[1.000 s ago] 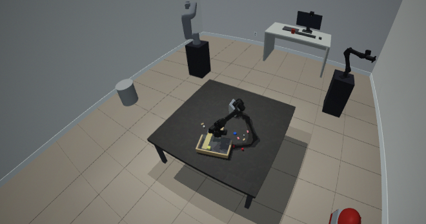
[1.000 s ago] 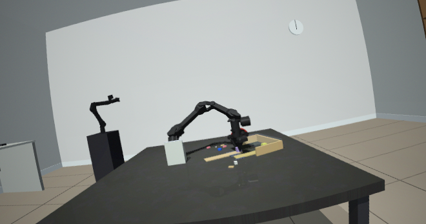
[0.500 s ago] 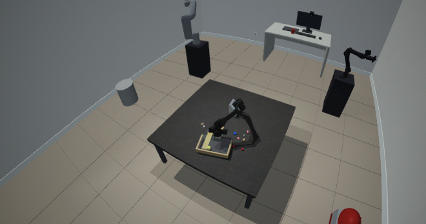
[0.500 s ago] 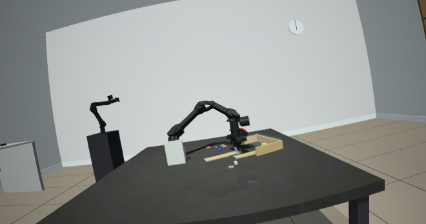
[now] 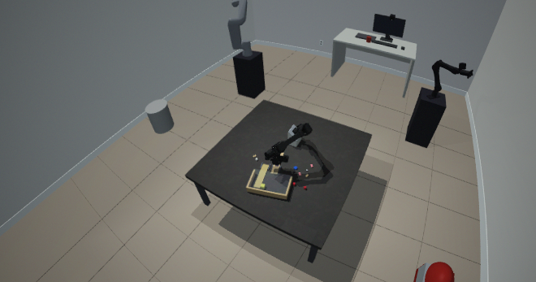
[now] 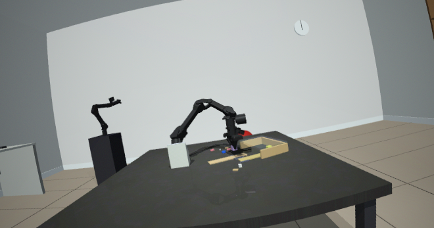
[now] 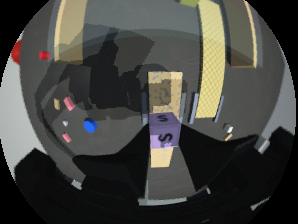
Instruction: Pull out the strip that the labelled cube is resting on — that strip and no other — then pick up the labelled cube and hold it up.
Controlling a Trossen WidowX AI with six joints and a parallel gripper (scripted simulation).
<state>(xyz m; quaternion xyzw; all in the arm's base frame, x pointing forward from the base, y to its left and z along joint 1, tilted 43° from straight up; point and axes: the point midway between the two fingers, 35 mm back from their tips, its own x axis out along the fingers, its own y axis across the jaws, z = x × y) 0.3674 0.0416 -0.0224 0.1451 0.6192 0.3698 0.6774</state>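
The blue piece is 7 cm behind my gripper tip, 14 cm to the left of it and 5 cm below it. The rest, counted from my gripper tip: tan bit 2 cm behind, 25 cm to the right, 5 cm below; then labelled cube 1 cm above.
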